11 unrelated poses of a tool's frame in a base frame.
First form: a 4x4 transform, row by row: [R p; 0 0 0 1], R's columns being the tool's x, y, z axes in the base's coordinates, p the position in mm. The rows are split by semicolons.
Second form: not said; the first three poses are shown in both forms.
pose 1, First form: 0.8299, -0.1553, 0.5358, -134.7; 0.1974, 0.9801, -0.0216, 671.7; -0.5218, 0.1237, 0.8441, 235.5; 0, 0, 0, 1
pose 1, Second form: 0.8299, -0.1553, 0.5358, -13.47; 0.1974, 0.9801, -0.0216, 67.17; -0.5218, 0.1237, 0.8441, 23.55; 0, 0, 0, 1
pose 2, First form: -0.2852, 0.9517, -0.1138, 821.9; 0.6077, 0.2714, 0.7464, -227.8; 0.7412, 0.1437, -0.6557, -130.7; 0, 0, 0, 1
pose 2, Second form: -0.2852, 0.9517, -0.1138, 82.19; 0.6077, 0.2714, 0.7464, -22.78; 0.7412, 0.1437, -0.6557, -13.07; 0, 0, 0, 1
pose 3, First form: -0.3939, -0.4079, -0.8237, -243.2; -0.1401, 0.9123, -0.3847, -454.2; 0.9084, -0.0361, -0.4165, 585.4; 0, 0, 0, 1
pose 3, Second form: -0.3939, -0.4079, -0.8237, -24.32; -0.1401, 0.9123, -0.3847, -45.42; 0.9084, -0.0361, -0.4165, 58.54; 0, 0, 0, 1
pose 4, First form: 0.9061, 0.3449, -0.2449, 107.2; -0.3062, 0.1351, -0.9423, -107.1; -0.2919, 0.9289, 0.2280, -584.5; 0, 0, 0, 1
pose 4, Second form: 0.9061, 0.3449, -0.2449, 10.72; -0.3062, 0.1351, -0.9423, -10.71; -0.2919, 0.9289, 0.2280, -58.45; 0, 0, 0, 1
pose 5, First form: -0.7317, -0.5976, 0.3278, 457.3; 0.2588, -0.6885, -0.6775, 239.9; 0.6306, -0.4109, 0.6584, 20.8; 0, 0, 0, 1
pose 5, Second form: -0.7317, -0.5976, 0.3278, 45.73; 0.2588, -0.6885, -0.6775, 23.99; 0.6306, -0.4109, 0.6584, 2.08; 0, 0, 0, 1
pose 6, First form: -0.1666, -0.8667, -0.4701, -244.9; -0.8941, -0.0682, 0.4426, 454.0; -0.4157, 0.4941, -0.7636, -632.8; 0, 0, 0, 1
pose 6, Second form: -0.1666, -0.8667, -0.4701, -24.49; -0.8941, -0.0682, 0.4426, 45.40; -0.4157, 0.4941, -0.7636, -63.28; 0, 0, 0, 1
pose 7, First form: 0.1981, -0.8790, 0.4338, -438.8; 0.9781, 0.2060, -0.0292, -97.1; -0.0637, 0.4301, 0.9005, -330.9; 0, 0, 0, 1
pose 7, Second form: 0.1981, -0.8790, 0.4338, -43.88; 0.9781, 0.2060, -0.0292, -9.71; -0.0637, 0.4301, 0.9005, -33.09; 0, 0, 0, 1
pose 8, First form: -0.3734, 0.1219, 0.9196, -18.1; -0.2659, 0.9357, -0.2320, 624.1; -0.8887, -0.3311, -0.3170, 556.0; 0, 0, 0, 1
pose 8, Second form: -0.3734, 0.1219, 0.9196, -1.81; -0.2659, 0.9357, -0.2320, 62.41; -0.8887, -0.3311, -0.3170, 55.60; 0, 0, 0, 1
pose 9, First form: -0.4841, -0.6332, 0.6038, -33.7; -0.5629, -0.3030, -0.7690, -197.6; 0.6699, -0.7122, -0.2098, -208.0; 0, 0, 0, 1
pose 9, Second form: -0.4841, -0.6332, 0.6038, -3.37; -0.5629, -0.3030, -0.7690, -19.76; 0.6699, -0.7122, -0.2098, -20.80; 0, 0, 0, 1
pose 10, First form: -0.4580, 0.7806, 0.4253, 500.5; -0.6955, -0.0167, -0.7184, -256.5; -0.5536, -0.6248, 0.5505, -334.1; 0, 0, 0, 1
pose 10, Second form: -0.4580, 0.7806, 0.4253, 50.05; -0.6955, -0.0167, -0.7184, -25.65; -0.5536, -0.6248, 0.5505, -33.41; 0, 0, 0, 1
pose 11, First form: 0.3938, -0.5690, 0.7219, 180.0; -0.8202, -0.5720, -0.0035, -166.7; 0.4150, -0.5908, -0.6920, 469.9; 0, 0, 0, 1
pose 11, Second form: 0.3938, -0.5690, 0.7219, 18.00; -0.8202, -0.5720, -0.0035, -16.67; 0.4150, -0.5908, -0.6920, 46.99; 0, 0, 0, 1
